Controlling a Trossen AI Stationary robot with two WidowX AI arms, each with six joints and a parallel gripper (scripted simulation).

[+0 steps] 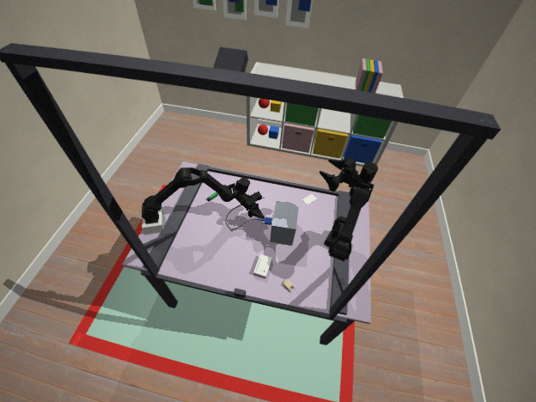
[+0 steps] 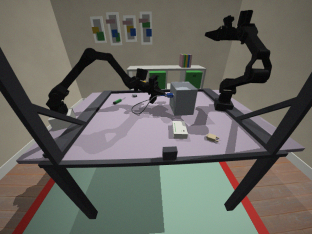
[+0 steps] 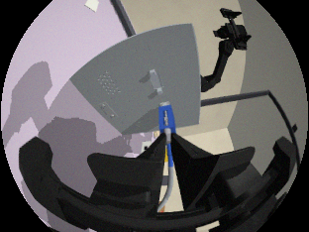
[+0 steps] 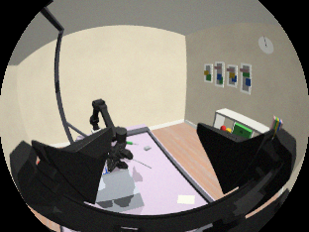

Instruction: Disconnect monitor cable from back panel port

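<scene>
My left gripper is now 40 mm past the blue plug, 40 mm to the left of it and 10 mm above it. Also, from my left hand: back panel 10 mm behind, 80 mm to the right, 30 mm below; then grey box 20 mm behind, 140 mm to the right, 40 mm below; then white device 240 mm behind, 40 mm to the right, 100 mm below.
</scene>
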